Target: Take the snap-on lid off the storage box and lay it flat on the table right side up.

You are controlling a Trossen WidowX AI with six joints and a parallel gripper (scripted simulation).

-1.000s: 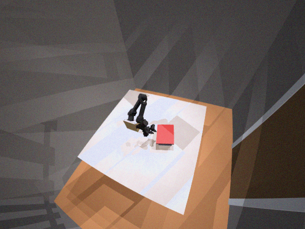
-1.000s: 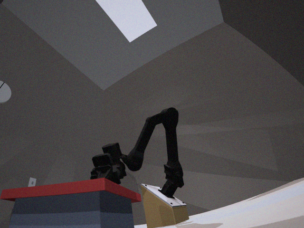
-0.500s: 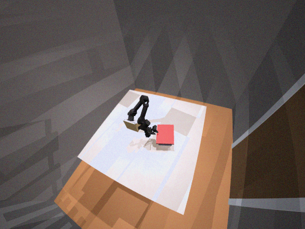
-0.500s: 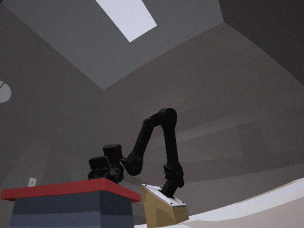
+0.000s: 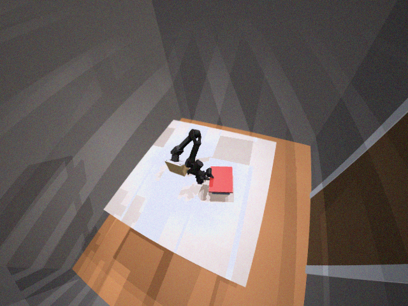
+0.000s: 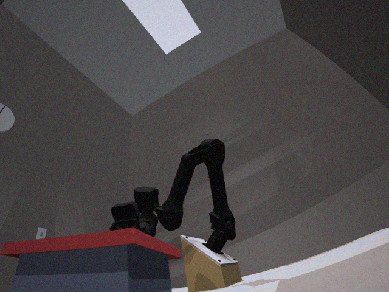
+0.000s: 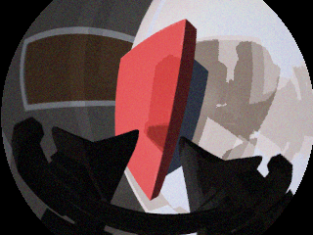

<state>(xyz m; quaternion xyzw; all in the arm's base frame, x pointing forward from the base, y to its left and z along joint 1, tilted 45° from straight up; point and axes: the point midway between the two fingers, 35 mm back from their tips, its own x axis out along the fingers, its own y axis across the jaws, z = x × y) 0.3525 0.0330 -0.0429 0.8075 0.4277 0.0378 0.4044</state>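
My gripper tip is now 70 mm short of the red lid and 30 mm to the right of it. Also, from my gripper tip: storage box 70 mm ahead, 30 mm to the left, 40 mm below.
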